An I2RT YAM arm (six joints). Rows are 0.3 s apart.
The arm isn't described. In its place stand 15 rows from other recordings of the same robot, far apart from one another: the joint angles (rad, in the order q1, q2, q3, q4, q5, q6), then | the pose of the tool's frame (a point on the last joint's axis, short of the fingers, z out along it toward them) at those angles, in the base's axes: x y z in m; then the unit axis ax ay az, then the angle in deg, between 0 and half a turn.
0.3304 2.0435 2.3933 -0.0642 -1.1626 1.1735 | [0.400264, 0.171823, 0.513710, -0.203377, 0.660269, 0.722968, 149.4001]
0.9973 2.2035 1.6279 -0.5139 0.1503 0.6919 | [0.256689, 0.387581, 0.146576, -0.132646, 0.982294, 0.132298, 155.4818]
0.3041 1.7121 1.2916 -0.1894 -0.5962 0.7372 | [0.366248, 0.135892, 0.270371, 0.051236, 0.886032, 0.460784, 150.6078]
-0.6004 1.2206 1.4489 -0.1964 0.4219 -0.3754 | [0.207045, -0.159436, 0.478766, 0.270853, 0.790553, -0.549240, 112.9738]
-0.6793 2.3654 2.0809 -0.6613 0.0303 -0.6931 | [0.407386, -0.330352, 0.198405, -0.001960, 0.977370, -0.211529, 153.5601]
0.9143 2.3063 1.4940 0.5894 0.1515 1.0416 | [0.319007, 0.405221, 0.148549, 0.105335, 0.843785, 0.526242, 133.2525]
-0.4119 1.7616 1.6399 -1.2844 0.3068 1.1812 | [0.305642, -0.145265, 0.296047, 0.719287, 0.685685, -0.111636, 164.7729]
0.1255 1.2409 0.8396 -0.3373 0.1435 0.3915 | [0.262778, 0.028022, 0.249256, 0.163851, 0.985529, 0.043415, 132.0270]
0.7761 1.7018 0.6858 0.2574 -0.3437 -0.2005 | [0.214670, 0.227525, 0.124632, -0.512755, 0.812804, 0.276464, 141.6311]
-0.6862 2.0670 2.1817 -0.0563 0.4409 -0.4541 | [0.368093, -0.321093, 0.439505, 0.275072, 0.755199, -0.594987, 117.7944]
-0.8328 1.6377 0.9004 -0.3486 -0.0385 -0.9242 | [0.209874, -0.228740, 0.159675, -0.049659, 0.983257, -0.175328, 160.7034]
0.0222 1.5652 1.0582 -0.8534 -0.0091 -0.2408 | [0.284648, 0.006645, 0.203807, -0.131594, 0.991279, -0.006995, 167.9606]
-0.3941 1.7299 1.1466 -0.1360 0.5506 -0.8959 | [0.341735, -0.162284, 0.220561, -0.110428, 0.889628, -0.443135, 160.5680]
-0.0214 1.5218 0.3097 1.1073 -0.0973 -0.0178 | [0.258105, -0.002065, 0.157394, -0.041975, 0.998638, 0.030989, 96.0372]
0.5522 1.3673 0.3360 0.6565 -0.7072 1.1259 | [0.190518, 0.144553, 0.155677, 0.032704, 0.806753, 0.589983, 163.9072]
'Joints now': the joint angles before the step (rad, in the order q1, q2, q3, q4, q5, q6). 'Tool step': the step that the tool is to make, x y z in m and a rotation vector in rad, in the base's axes. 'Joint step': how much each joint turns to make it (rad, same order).
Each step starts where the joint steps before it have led.
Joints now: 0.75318, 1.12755, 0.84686, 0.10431, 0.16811, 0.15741
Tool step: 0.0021, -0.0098, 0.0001, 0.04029, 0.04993, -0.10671
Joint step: -0.02356, -0.01697, 0.00170, -0.04435, 0.06979, 0.07955
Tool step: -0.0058, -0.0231, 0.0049, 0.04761, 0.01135, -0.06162
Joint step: -0.05552, -0.08237, -0.02633, -0.04459, -0.00253, 0.04529
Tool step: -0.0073, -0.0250, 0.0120, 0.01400, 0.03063, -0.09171
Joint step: -0.06429, -0.07851, 0.02494, -0.12825, 0.02091, 0.03553
